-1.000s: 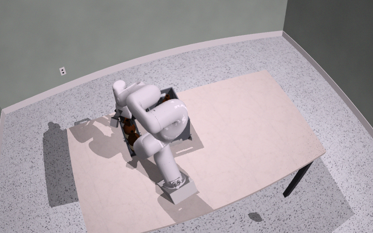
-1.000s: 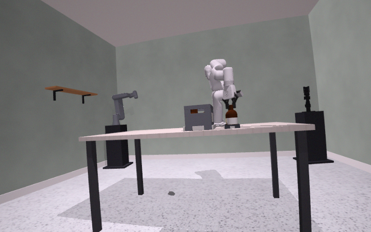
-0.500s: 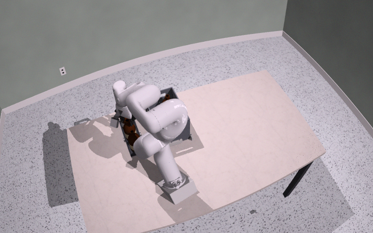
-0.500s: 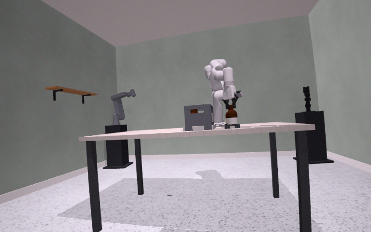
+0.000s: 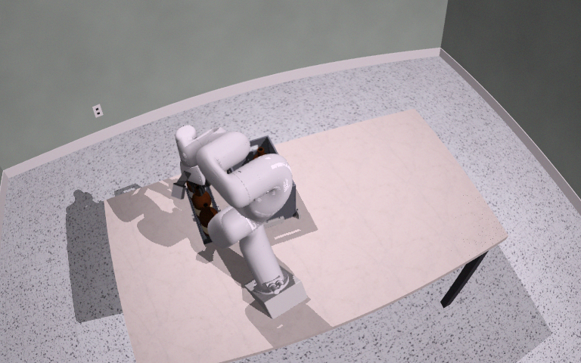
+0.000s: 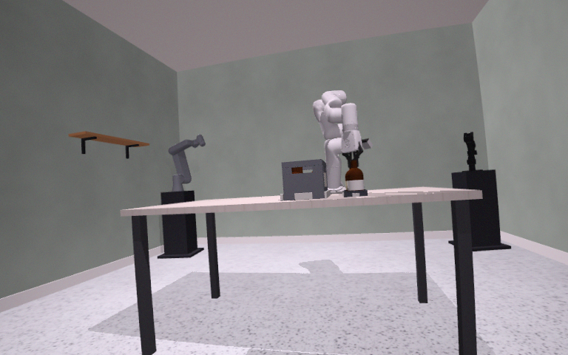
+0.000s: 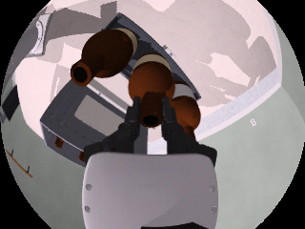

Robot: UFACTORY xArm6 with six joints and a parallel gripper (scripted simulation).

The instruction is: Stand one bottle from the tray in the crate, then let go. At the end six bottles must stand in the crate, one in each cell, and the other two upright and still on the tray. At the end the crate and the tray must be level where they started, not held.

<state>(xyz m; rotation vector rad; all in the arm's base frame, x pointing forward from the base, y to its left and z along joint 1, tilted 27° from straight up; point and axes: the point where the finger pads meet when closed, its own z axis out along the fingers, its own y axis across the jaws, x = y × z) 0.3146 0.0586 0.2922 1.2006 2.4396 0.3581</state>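
My gripper is now 14 cm above the tray. Also, from my hand: grey crate (3 cm behind, 23 cm to the right, 7 cm below).
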